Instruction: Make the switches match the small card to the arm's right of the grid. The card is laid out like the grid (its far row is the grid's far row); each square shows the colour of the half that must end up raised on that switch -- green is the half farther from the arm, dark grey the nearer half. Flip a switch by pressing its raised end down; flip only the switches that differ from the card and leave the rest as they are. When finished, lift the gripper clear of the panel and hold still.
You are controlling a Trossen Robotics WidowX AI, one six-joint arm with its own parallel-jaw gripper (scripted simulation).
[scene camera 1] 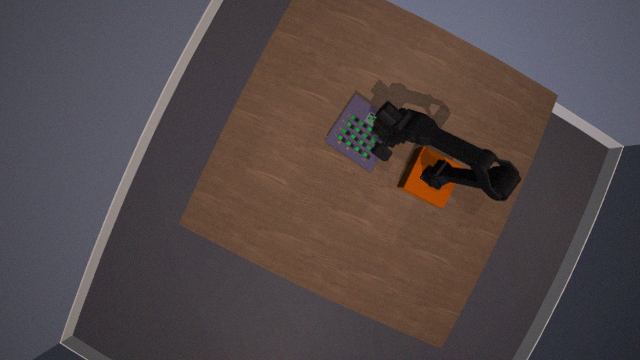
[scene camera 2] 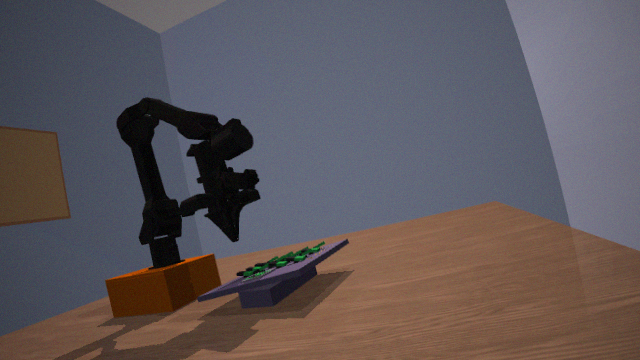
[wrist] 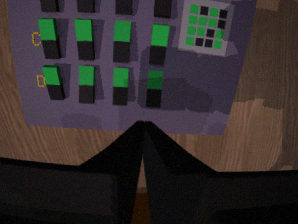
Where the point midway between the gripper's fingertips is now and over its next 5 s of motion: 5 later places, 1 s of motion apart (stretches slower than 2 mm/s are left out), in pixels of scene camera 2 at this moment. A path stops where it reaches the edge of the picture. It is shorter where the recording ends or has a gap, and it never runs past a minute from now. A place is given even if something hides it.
My gripper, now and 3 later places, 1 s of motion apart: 235, 241; 239, 269; 240, 272; 238, 268
